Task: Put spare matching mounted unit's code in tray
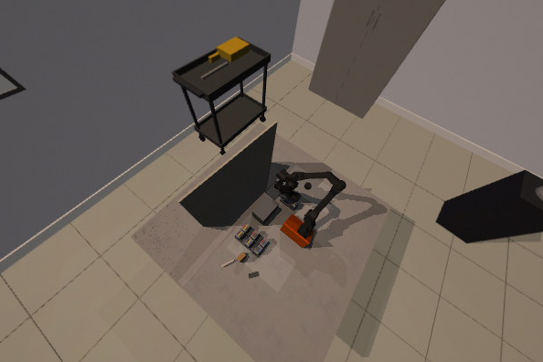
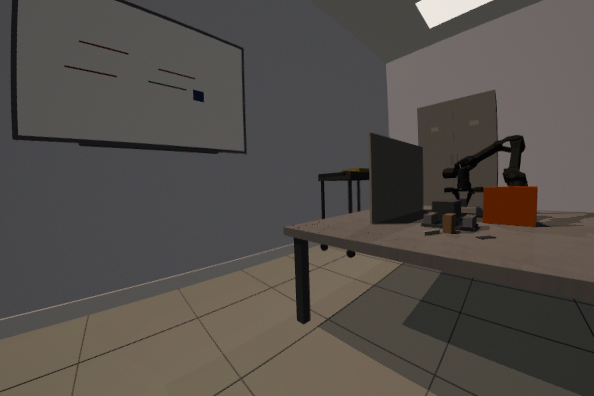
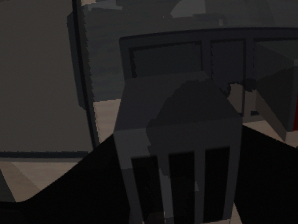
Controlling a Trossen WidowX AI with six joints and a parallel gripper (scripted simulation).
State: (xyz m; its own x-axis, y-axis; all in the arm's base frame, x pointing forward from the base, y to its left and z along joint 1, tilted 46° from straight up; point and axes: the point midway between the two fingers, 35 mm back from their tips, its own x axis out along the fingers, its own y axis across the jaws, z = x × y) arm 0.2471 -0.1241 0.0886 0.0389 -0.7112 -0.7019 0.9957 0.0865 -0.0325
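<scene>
My gripper tip is 10 cm short of the dark shallow tray, 1 cm to the left of it and 6 cm above it. From my gripper tip the other things lie so: tall dark panel (28 cm ahead, 18 cm to the left, 16 cm above); dark spare block (2 cm above); grey mounted unit (4 cm ahead, 18 cm to the left, 1 cm below).
</scene>
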